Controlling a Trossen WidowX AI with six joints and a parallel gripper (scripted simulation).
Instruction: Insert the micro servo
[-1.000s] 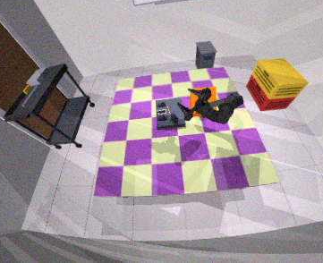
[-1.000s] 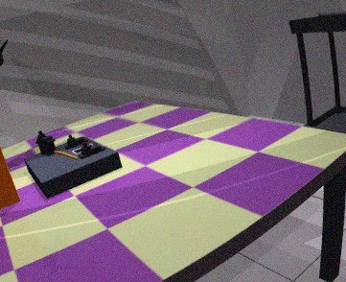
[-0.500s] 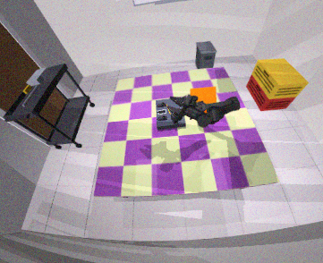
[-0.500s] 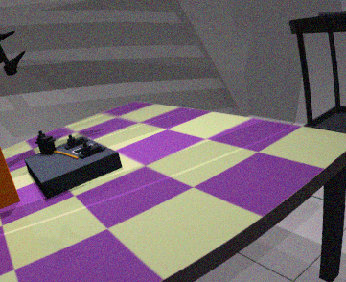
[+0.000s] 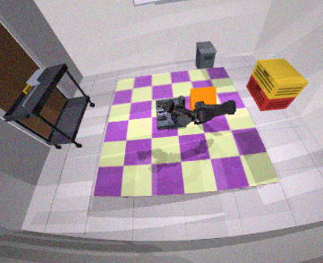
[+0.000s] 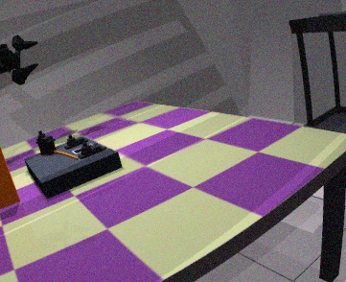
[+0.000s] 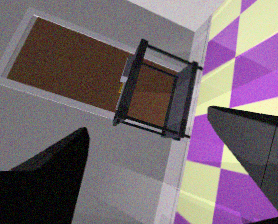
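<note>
The dark grey robot deck is 360 mm below my gripper tip, 220 mm to the right of it and 80 mm behind it.
</note>
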